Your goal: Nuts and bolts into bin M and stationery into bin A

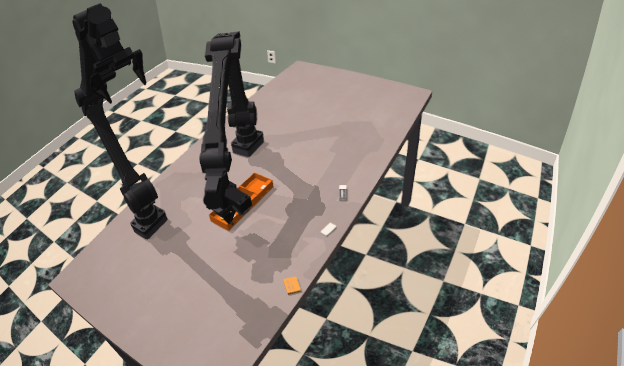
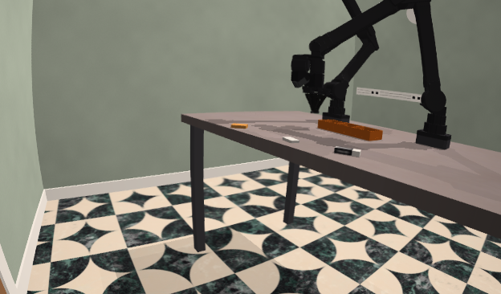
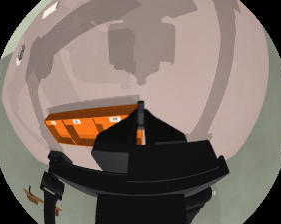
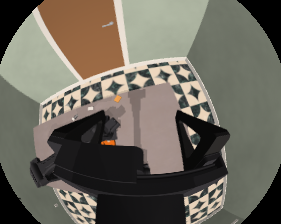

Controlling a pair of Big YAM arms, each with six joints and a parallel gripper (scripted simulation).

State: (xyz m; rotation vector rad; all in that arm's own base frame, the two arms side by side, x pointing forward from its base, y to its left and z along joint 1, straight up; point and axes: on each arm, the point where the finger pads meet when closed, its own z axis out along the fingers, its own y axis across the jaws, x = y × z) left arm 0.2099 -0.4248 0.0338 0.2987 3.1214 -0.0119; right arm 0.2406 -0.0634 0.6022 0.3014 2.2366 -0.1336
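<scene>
Right now the brass nut is 70 mm behind my left hand, 30 mm to the left of it and 50 mm below it. Round my left hand: orange notepad: 290 mm ahead, 50 mm to the right, 60 mm below; black bolt: 10 mm behind; orange double bin: 70 mm behind, 130 mm to the left, 50 mm below.
</scene>
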